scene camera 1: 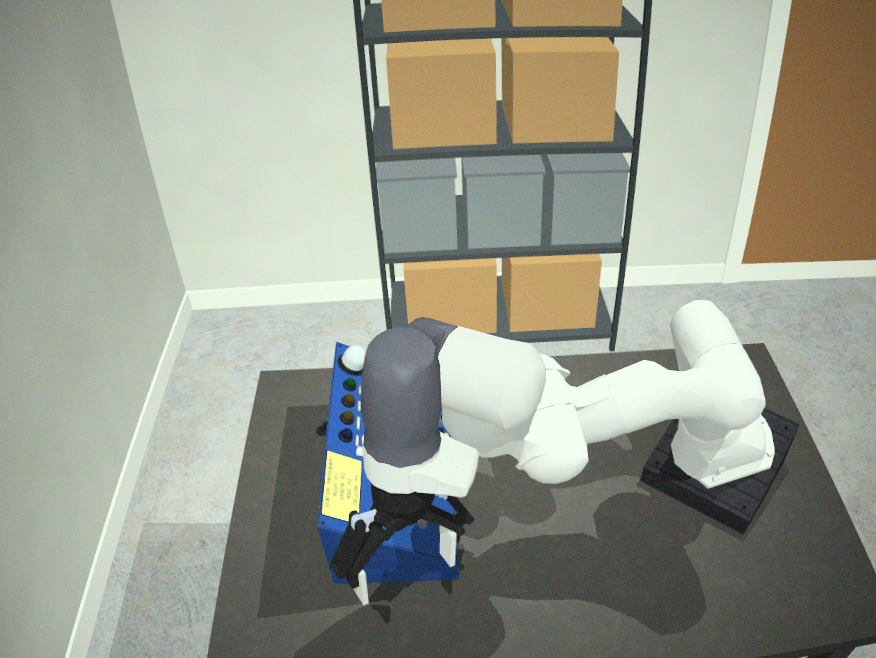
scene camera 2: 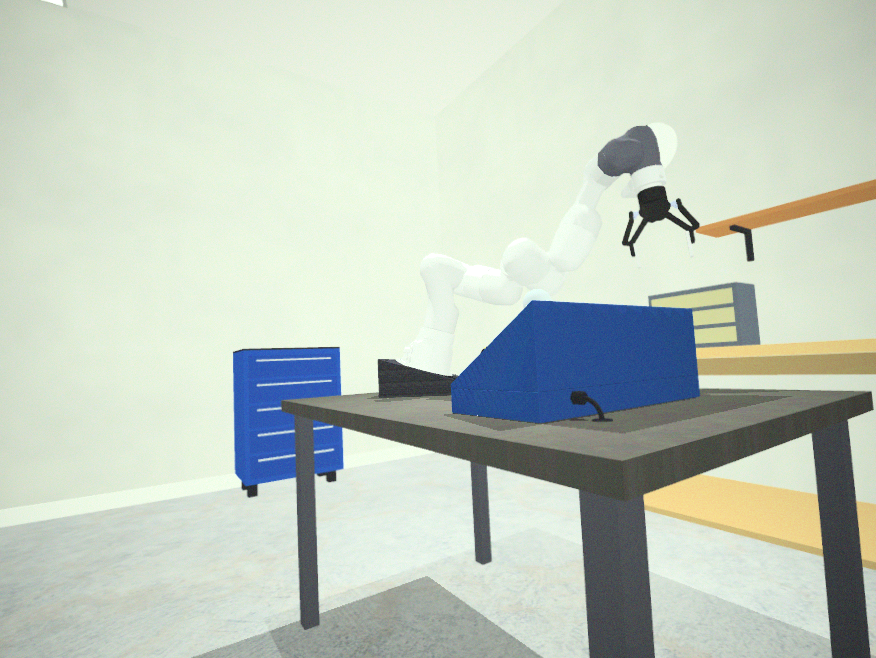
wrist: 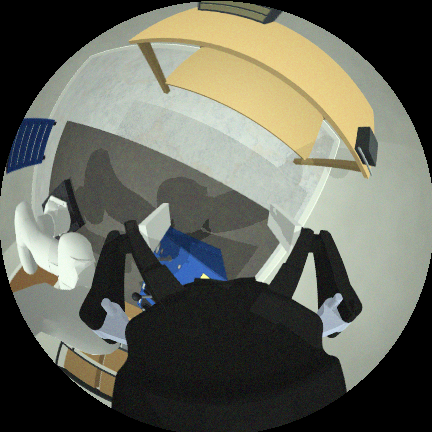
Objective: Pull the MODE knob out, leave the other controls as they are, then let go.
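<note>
The blue sloped console (scene camera 1: 424, 566) (scene camera 2: 609, 354) (wrist: 195, 257) stands on the table. Its MODE knob cannot be made out; the arm and gripper cover much of the panel in scene camera 1. A column of small round dark controls (scene camera 1: 347, 400) shows beside the arm, below a white dome (scene camera 1: 353, 358). A yellow note (scene camera 1: 341, 486) lies on the panel. In the wrist view, small dark controls (wrist: 137, 297) show at the console's far part, partly behind a finger. My gripper (scene camera 1: 405, 568) (scene camera 2: 664, 256) (wrist: 219, 213) is open and empty, high above the console and pointing down.
The dark table (scene camera 1: 580, 580) (scene camera 2: 495, 439) (wrist: 75, 145) carries the console and the arm's black base (scene camera 1: 736, 513). A black cable (scene camera 2: 596, 406) leaves the console's back. A wall shelf (scene camera 2: 800, 210) is behind the gripper in scene camera 2. A shelf rack (scene camera 1: 630, 205) stands beyond the table.
</note>
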